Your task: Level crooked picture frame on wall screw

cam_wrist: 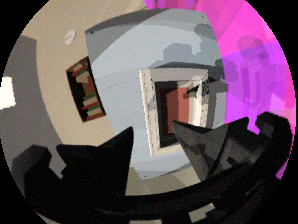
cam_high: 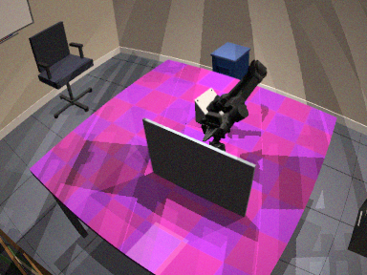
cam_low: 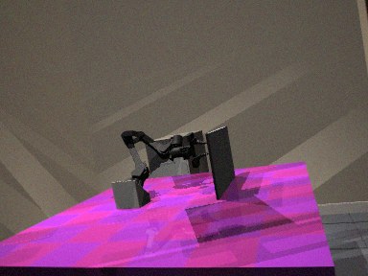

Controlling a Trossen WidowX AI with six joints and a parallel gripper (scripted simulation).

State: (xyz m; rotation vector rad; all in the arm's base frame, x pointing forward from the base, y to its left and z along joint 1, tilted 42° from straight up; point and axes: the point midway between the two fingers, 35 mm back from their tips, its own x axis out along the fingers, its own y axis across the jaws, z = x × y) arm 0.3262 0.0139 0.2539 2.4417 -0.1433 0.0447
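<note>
Now: the picture frame 50 mm ahead of my gripper tip, 10 mm to the left of it and 50 mm below it. From my gripper tip the other things lie so: grey wall panel 60 mm ahead, 60 mm below.
</note>
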